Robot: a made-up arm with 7 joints.
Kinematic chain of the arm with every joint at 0, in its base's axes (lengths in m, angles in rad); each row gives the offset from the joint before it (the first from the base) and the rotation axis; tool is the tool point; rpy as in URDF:
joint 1: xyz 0 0 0.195 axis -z
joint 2: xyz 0 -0.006 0.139 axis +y
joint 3: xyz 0 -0.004 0.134 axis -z
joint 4: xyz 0 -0.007 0.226 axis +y
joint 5: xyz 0 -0.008 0.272 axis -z
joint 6: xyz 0 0 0.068 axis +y
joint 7: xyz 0 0 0.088 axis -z
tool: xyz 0 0 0 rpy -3.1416 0 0
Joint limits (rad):
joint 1: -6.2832..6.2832
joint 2: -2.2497..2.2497
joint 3: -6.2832..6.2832
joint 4: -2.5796..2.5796
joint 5: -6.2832..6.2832
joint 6: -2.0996..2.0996
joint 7: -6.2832..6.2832
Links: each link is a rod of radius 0.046 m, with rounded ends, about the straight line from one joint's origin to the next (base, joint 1, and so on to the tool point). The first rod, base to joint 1, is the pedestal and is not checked.
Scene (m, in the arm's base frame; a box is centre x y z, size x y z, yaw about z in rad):
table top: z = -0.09
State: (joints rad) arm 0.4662 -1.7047 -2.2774 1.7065 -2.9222 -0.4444 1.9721
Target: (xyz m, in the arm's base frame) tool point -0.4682 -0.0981 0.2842
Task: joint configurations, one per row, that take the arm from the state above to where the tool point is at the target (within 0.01 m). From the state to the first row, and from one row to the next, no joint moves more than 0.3 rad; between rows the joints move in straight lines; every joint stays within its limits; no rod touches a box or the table.
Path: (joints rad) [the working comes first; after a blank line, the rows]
Joints at the target: -0.4735 -0.7078 -2.8537 1.6982 -2.9921 -0.5500 1.9721
Straight joint move there: clear.

1: 0.2313 -1.4555 -2.4215 1.7044 -2.9397 -0.4708 1.9721
2: -0.0037 -1.2062 -2.5655 1.7024 -2.9571 -0.4972 1.9721
3: -0.2386 -0.9570 -2.7096 1.7003 -2.9746 -0.5236 1.9721
4: -0.4735 -0.7078 -2.8537 1.6982 -2.9921 -0.5500 1.9721

